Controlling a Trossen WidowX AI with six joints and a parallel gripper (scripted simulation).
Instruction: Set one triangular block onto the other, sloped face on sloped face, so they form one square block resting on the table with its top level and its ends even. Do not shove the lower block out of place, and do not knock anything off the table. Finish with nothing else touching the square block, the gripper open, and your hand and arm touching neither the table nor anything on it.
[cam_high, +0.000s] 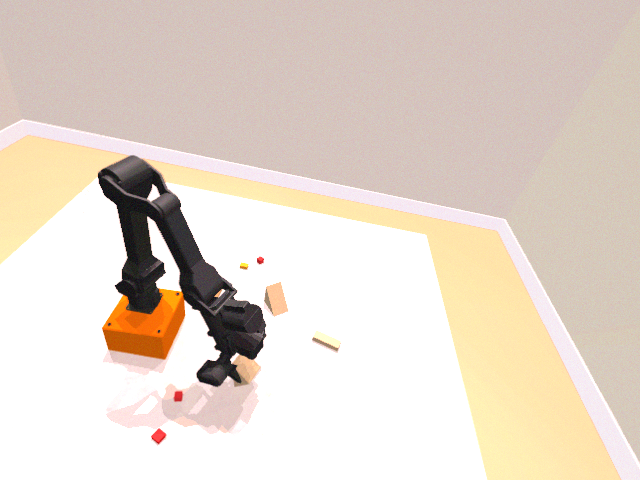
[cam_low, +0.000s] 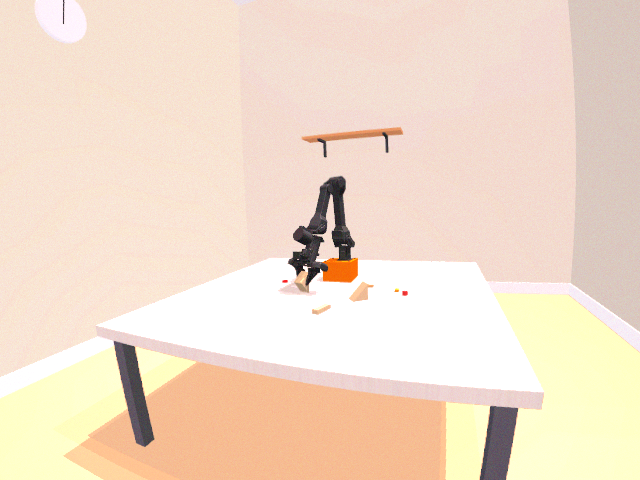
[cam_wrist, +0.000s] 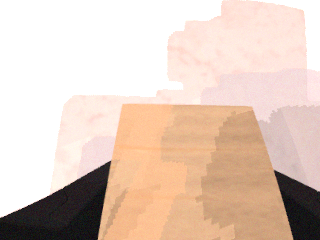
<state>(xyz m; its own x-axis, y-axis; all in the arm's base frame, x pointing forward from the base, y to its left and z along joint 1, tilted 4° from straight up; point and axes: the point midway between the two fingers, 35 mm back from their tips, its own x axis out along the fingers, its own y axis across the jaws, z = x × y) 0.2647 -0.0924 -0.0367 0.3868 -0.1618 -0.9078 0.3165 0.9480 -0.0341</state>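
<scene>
The tan triangular block is 10 mm above my gripper tip. Round my gripper tip: yellow bit: 380 mm to the left, 110 mm behind, 30 mm below; then tan plank: 180 mm ahead, 160 mm to the left, 30 mm below.
</scene>
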